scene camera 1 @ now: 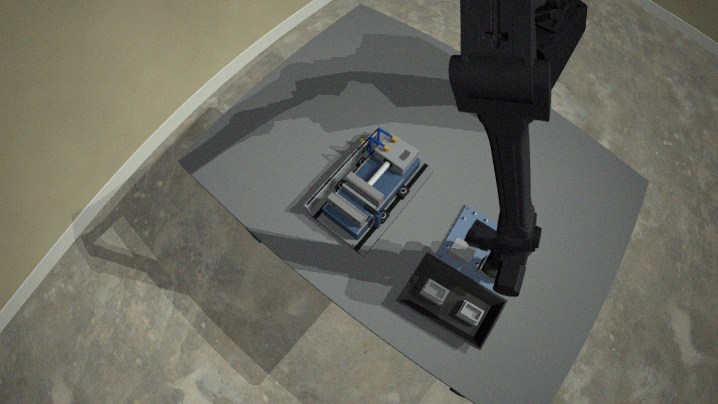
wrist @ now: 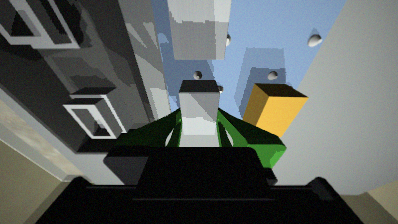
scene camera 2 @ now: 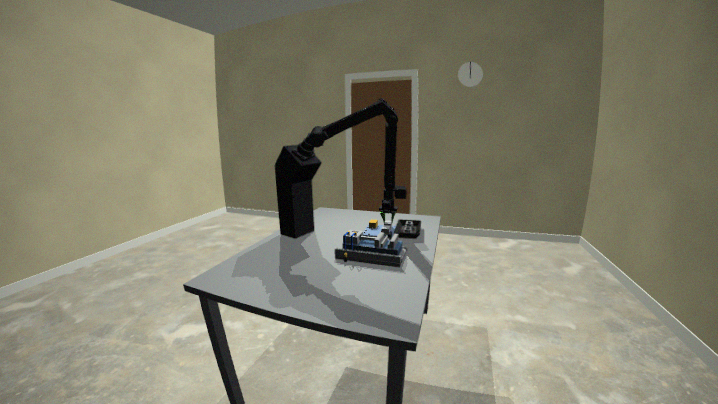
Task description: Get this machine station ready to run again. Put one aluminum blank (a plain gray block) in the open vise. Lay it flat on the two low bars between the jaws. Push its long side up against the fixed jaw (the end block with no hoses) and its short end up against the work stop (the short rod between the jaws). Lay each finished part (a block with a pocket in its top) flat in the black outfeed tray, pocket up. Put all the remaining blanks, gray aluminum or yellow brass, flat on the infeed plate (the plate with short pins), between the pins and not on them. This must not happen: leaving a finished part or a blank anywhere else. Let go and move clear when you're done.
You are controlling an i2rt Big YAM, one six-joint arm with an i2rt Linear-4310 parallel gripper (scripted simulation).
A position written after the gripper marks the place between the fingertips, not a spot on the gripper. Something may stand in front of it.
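Blue infeed plate (scene camera 1: 460, 229), (wrist: 260, 44) in view. Yellow brass blank (wrist: 272, 107) in view. Gripper (wrist: 199, 112) in view.
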